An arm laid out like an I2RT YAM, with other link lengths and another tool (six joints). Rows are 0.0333 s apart.
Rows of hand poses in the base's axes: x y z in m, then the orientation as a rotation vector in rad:
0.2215, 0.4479, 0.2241, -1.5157, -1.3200, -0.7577
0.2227, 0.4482, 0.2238, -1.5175, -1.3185, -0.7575
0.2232, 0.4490, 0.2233, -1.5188, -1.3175, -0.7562
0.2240, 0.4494, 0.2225, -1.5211, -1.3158, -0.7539
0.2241, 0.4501, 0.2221, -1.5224, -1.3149, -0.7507
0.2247, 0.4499, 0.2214, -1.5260, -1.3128, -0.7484
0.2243, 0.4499, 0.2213, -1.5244, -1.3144, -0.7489
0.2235, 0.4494, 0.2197, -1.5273, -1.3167, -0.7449
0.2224, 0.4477, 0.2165, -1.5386, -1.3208, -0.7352
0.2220, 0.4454, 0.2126, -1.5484, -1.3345, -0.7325
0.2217, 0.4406, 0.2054, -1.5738, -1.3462, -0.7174
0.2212, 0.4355, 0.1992, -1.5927, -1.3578, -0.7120
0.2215, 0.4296, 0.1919, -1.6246, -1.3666, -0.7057
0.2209, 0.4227, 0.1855, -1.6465, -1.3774, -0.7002
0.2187, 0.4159, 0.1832, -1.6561, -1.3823, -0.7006
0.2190, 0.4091, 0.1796, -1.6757, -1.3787, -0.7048
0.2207, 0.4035, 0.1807, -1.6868, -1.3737, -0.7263
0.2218, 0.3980, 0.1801, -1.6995, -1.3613, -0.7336
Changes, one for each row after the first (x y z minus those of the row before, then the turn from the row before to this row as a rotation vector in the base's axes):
0.0012, 0.0003, -0.0003, -0.0005, 0.0010, -0.0015
0.0005, 0.0008, -0.0005, -0.0008, 0.0014, -0.0005
0.0008, 0.0004, -0.0008, -0.0014, 0.0025, -0.0009
0.0001, 0.0007, -0.0004, -0.0014, 0.0026, 0.0004
0.0006, -0.0002, -0.0007, -0.0021, 0.0027, -0.0019
-0.0004, 0.0000, -0.0001, 0.0004, -0.0013, 0.0013
-0.0008, -0.0005, -0.0016, -0.0044, 0.0011, 0.0010
-0.0011, -0.0017, -0.0032, -0.0128, 0.0035, -0.0006
-0.0004, -0.0023, -0.0039, -0.0147, -0.0069, 0.0007
-0.0003, -0.0048, -0.0072, -0.0281, 0.0017, -0.0038
-0.0005, -0.0051, -0.0062, -0.0207, -0.0044, -0.0043
0.0003, -0.0059, -0.0073, -0.0285, -0.0029, -0.0127
-0.0006, -0.0069, -0.0064, -0.0224, -0.0042, -0.0063
-0.0022, -0.0068, -0.0023, -0.0091, -0.0038, -0.0039
0.0003, -0.0068, -0.0036, -0.0105, -0.0021, -0.0147
0.0017, -0.0056, 0.0011, 0.0010, -0.0121, -0.0171
0.0011, -0.0055, -0.0006, -0.0003, 0.0013, -0.0154

